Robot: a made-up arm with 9 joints. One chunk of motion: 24 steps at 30 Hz.
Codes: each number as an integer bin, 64 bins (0 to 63) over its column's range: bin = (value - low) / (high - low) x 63, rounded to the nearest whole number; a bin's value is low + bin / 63 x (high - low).
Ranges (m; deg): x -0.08..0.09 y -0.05..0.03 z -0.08..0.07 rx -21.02..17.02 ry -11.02..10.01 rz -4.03..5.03
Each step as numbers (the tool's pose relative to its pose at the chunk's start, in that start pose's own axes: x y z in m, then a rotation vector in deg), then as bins.
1 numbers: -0.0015 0.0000 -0.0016 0.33 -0.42 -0.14
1 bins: 29 39 33 35 32 27
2 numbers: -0.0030 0.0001 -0.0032 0.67 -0.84 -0.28
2 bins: 29 39 32 36 30 26
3 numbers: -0.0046 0.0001 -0.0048 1.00 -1.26 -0.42
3 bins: 28 39 32 36 29 25
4 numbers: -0.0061 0.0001 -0.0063 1.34 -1.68 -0.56
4 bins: 27 39 31 37 28 24
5 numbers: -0.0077 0.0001 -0.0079 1.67 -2.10 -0.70
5 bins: 27 39 30 38 27 23
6 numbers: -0.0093 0.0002 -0.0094 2.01 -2.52 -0.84
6 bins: 26 40 30 38 25 22
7 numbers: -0.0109 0.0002 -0.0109 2.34 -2.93 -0.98
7 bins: 26 40 29 39 24 21
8 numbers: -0.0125 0.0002 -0.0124 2.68 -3.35 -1.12
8 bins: 25 40 28 39 23 20
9 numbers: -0.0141 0.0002 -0.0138 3.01 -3.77 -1.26
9 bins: 24 40 28 40 22 19
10 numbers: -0.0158 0.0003 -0.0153 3.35 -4.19 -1.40
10 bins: 24 40 27 40 20 18
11 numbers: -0.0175 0.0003 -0.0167 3.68 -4.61 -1.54
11 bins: 23 40 27 41 19 17
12 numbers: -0.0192 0.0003 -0.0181 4.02 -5.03 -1.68
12 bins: 23 40 26 41 18 16
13 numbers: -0.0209 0.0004 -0.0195 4.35 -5.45 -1.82
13 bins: 22 40 25 42 17 15
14 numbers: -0.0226 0.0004 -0.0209 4.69 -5.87 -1.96
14 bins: 21 40 25 43 15 14
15 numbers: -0.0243 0.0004 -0.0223 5.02 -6.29 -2.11
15 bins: 21 40 24 43 14 13
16 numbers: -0.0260 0.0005 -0.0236 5.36 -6.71 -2.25
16 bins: 20 40 24 44 13 12
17 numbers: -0.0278 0.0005 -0.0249 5.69 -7.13 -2.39
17 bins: 19 40 23 44 12 11
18 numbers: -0.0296 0.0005 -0.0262 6.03 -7.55 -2.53
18 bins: 19 40 23 45 10 10
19 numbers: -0.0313 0.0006 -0.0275 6.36 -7.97 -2.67
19 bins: 18 40 22 45 9 9
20 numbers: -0.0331 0.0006 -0.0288 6.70 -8.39 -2.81
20 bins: 17 40 22 46 8 8
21 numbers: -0.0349 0.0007 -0.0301 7.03 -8.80 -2.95
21 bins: 17 40 21 46 7 8
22 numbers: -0.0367 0.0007 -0.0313 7.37 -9.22 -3.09
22 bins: 16 40 20 47 5 7
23 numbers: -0.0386 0.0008 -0.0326 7.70 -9.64 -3.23
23 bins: 15 40 20 48 4 6
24 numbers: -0.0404 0.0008 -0.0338 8.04 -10.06 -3.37
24 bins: 15 40 19 48 3 5
